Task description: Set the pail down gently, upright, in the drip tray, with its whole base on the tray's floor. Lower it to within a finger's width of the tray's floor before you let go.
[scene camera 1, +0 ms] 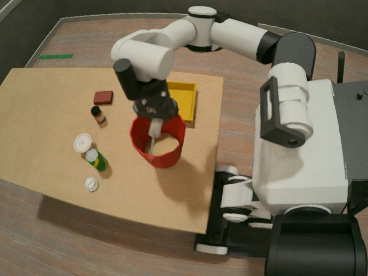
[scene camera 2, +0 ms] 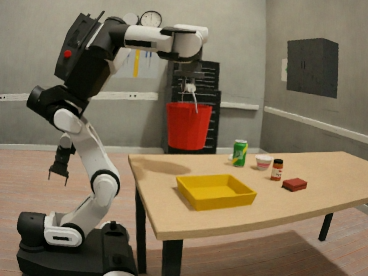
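Observation:
The red pail (scene camera 1: 168, 161) (scene camera 2: 188, 126) hangs upright in the air above the table, well higher than the tray. Its thin handle stands up over the rim, with a pale grip at the top. My gripper (scene camera 1: 156, 123) (scene camera 2: 190, 86) points down over the pail and is shut on the handle's grip; the fingertips are small and partly hidden. The yellow drip tray (scene camera 1: 195, 102) (scene camera 2: 225, 202) lies flat on the table. In scene camera 1 the arm and pail hide part of it. In scene camera 2 the pail is behind and to the left of the tray.
On the table (scene camera 1: 47, 105) (scene camera 2: 200, 226) stand a green can (scene camera 1: 98, 162) (scene camera 2: 240, 153), a pink-and-white cup (scene camera 1: 83, 143) (scene camera 2: 263, 162), a dark-capped bottle (scene camera 1: 99, 116) (scene camera 2: 277, 170), a dark red block (scene camera 1: 103, 97) (scene camera 2: 295, 184) and a small white item (scene camera 1: 91, 184).

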